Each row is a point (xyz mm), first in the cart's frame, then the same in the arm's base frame.
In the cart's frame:
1: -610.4 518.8 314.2
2: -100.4 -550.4 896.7
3: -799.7 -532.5 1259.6
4: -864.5 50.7 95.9
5: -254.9 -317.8 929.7
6: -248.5 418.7 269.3
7: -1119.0 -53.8 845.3
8: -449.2 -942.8 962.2
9: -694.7 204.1 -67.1
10: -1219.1 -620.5 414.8
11: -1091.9 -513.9 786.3
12: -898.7 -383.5 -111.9
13: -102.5 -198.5 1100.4
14: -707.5 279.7 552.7
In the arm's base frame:
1: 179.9 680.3 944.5
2: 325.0 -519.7 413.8
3: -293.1 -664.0 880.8
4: -238.5 597.5 558.0
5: 265.2 -372.7 645.9
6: 479.0 589.4 731.6
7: -454.8 5.8 1048.3
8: -133.2 -754.7 292.7
9: -38.7 788.2 506.3
10: -780.6 -3.7 407.7
11: -595.8 -241.7 681.2
12: -439.0 490.0 132.4
13: 462.5 -454.3 790.9
14: 23.7 366.0 962.2

